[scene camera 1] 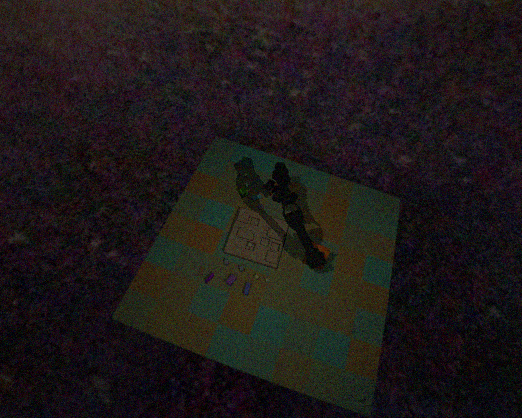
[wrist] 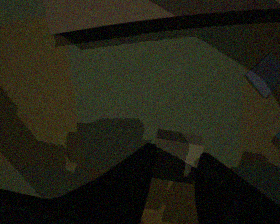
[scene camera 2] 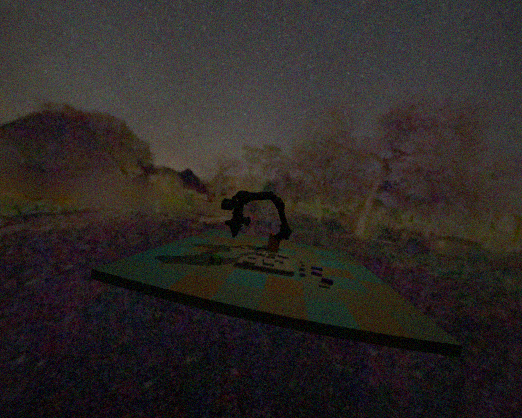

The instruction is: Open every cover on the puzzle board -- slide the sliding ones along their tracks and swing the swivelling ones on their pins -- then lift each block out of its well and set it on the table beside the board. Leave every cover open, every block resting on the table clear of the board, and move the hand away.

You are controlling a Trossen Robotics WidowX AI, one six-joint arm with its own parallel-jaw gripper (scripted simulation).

Note:
My gripper (wrist: 175,157) carries a pale block. Further things: a puzzle board (scene camera 1: 238,247).

